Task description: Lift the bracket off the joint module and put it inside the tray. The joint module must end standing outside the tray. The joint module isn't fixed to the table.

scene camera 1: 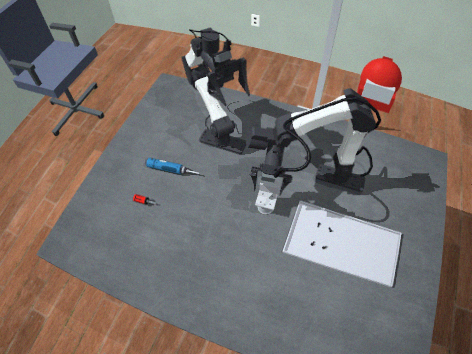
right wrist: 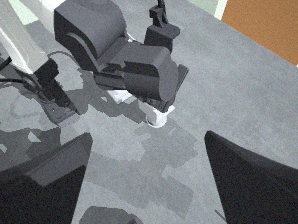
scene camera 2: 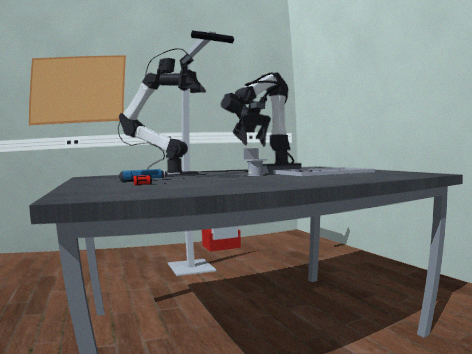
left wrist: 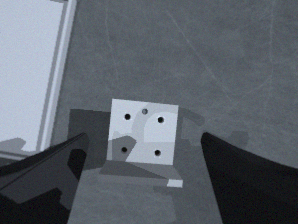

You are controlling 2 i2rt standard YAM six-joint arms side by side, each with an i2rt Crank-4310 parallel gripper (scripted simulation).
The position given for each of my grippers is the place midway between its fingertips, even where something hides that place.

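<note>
My left gripper [scene camera 2: 255, 145], again at [left wrist: 145, 135]. My right gripper [scene camera 1: 237, 100], also at [right wrist: 148, 134]. Visible too: post [scene camera 2: 185, 94], tray [scene camera 1: 360, 247], bracket [left wrist: 142, 134].
</note>
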